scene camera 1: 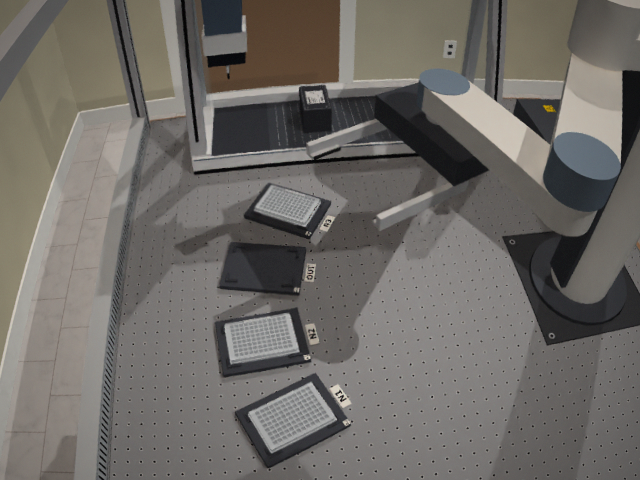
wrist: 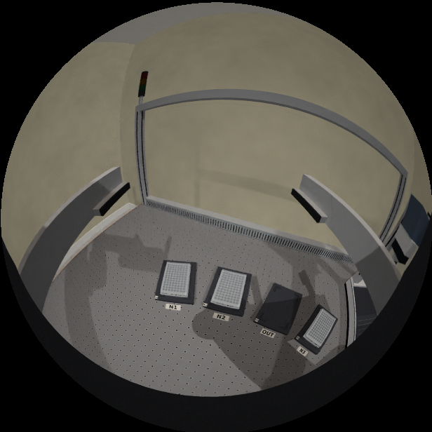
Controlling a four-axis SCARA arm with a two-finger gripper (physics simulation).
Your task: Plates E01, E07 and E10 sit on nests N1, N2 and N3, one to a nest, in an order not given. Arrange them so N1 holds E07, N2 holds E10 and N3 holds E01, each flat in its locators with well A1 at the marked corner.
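Frame: origin at the arm's base, x back, y down, z right, level; centimetres.
Seen in the pictures: gripper, fingertip midpoint: [scene camera 1: 340, 183]; arm's base, link origin: [scene camera 1: 577, 282].
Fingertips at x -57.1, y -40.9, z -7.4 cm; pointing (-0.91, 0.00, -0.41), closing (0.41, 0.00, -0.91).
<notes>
Pixels of each thing's top centre, then the offset from my fingertips to it. "pt": a spot on its surface instead.
- pale plate, top centre: [scene camera 1: 291, 415] dx -9.4, dy +37.0, dz -14.9 cm
- nest N1, top centre: [scene camera 1: 292, 417] dx -9.4, dy +38.0, dz -14.9 cm
- second plate, top centre: [scene camera 1: 260, 336] dx -13.5, dy +37.0, dz +1.8 cm
- nest N2, surface spot: [scene camera 1: 221, 356] pt dx -21.1, dy +38.5, dz -1.0 cm
- third plate, top centre: [scene camera 1: 287, 202] dx -5.5, dy +37.0, dz +36.1 cm
- nest N3, surface spot: [scene camera 1: 254, 212] pt dx -13.1, dy +38.0, dz +35.1 cm
- dark OUT nest, top centre: [scene camera 1: 262, 263] dx -12.0, dy +37.9, dz +19.8 cm
- black box, surface spot: [scene camera 1: 315, 108] pt dx +3.6, dy +27.7, dz +59.6 cm
- white head, surface spot: [scene camera 1: 224, 33] pt dx -16.5, dy +1.7, dz +53.9 cm
A pale plate [scene camera 1: 292, 416] [wrist: 175, 280] sits on nest N1 [scene camera 1: 268, 455] [wrist: 192, 295]. A second plate [scene camera 1: 261, 337] [wrist: 228, 288] sits on nest N2 [scene camera 1: 221, 356] [wrist: 246, 282]. A third plate [scene camera 1: 287, 204] [wrist: 320, 326] sits on nest N3 [scene camera 1: 254, 212] [wrist: 306, 336]. All three look flat; their codes and well A1 cannot be read. The dark OUT nest [scene camera 1: 263, 267] [wrist: 279, 308] between N2 and N3 holds no plate. My gripper [scene camera 1: 343, 184] [wrist: 211, 174] is open and empty, its fingers wide apart, raised above the table to the right of N3 in the scene view.
A framed station with a dark deck [scene camera 1: 242, 129] stands at the back, with a black box [scene camera 1: 315, 108] on it. A blue and white head [scene camera 1: 224, 33] hangs above its left side. The arm's base plate [scene camera 1: 563, 328] is at the right. A slotted rail [wrist: 235, 227] runs along the table edge.
</notes>
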